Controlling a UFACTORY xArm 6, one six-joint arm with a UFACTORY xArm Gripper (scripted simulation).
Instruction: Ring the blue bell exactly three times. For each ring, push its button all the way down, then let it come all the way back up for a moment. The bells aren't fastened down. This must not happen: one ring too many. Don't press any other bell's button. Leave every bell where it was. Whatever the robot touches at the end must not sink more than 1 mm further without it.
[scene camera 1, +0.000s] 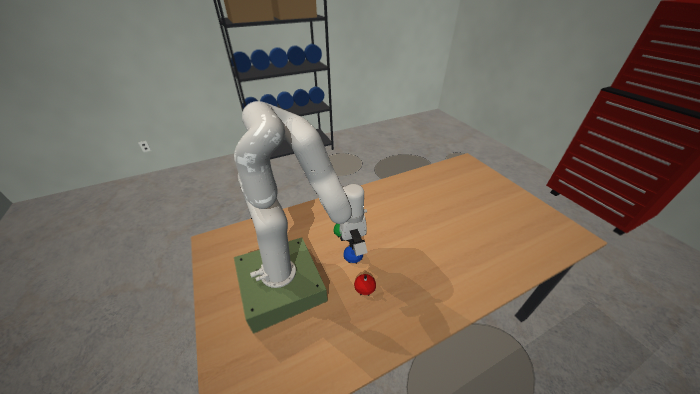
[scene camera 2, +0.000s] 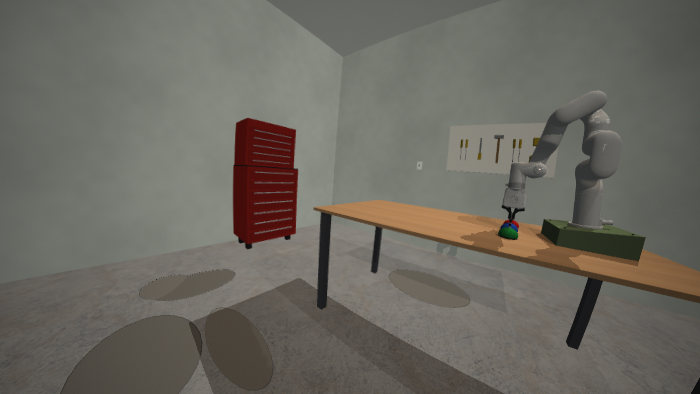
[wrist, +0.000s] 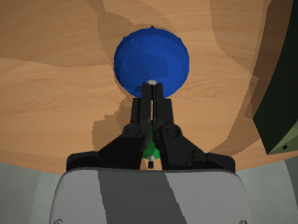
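The gripper (wrist: 151, 95) sits 0.14 m from the lens, and a blue bell (wrist: 152, 55) is likewise 0.14 m from the lens.
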